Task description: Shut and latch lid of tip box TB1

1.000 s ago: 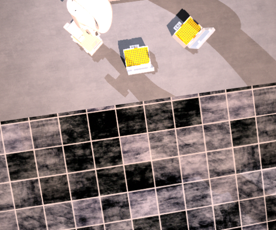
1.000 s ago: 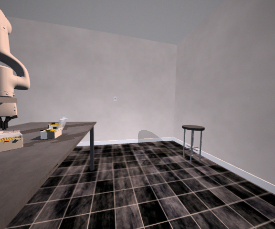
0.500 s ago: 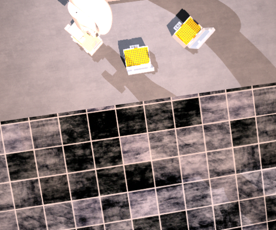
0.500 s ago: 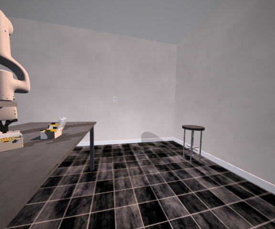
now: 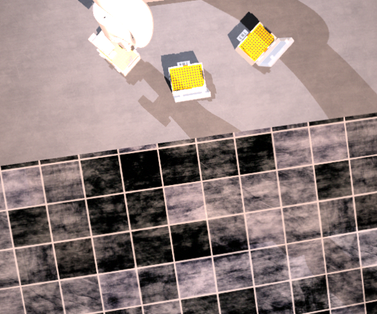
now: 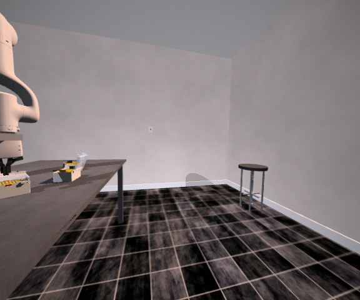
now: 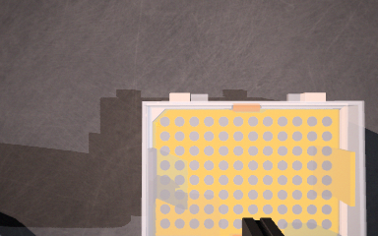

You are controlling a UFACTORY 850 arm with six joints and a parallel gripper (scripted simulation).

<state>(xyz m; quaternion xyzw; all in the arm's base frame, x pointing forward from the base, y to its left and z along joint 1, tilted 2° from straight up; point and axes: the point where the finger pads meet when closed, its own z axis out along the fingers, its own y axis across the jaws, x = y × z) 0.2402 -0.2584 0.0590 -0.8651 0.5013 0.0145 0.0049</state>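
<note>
Right now my hand is 2 cm short of the clear lid, 3 cm to the left of it and 4 cm above it. Round my hand: white tag reading TB1: 1 cm behind, 2 cm to the left, 10 cm below; box: 2 cm ahead, 3 cm to the right, 5 cm below.
</note>
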